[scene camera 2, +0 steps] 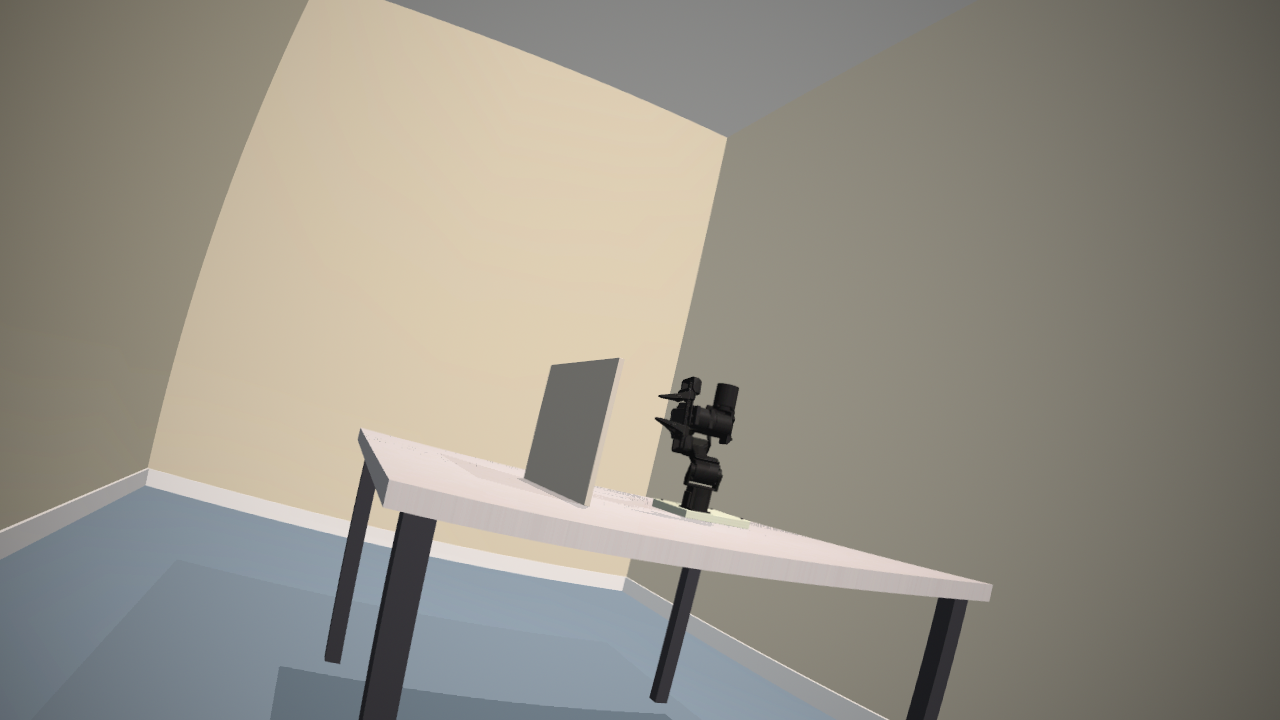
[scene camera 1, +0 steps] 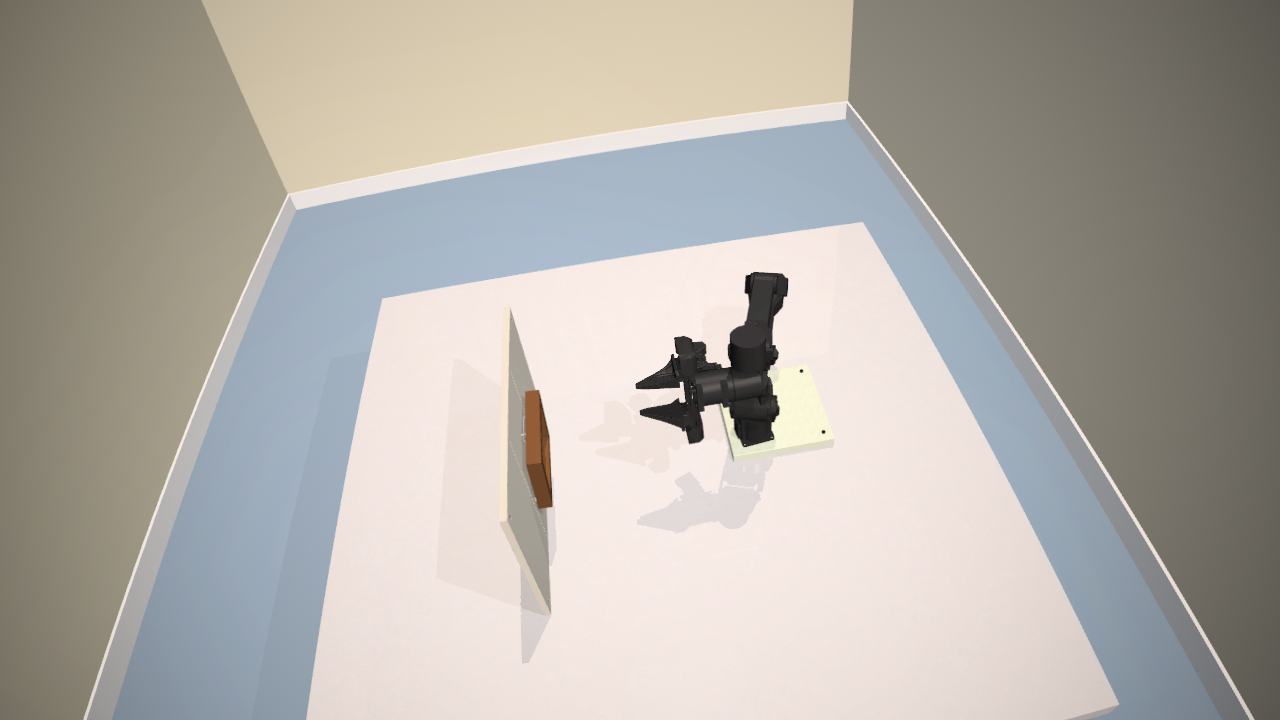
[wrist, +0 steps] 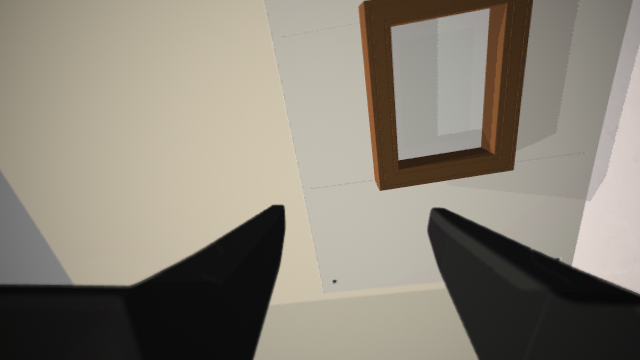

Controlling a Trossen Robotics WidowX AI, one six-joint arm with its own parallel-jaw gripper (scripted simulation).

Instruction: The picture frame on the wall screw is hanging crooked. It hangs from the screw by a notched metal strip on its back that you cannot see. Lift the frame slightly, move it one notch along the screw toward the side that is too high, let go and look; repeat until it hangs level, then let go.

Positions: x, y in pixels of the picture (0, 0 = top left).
Scene:
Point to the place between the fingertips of my gripper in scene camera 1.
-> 637, 399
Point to a picture frame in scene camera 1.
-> At 538, 451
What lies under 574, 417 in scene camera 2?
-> A wall panel.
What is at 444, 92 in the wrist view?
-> A picture frame.

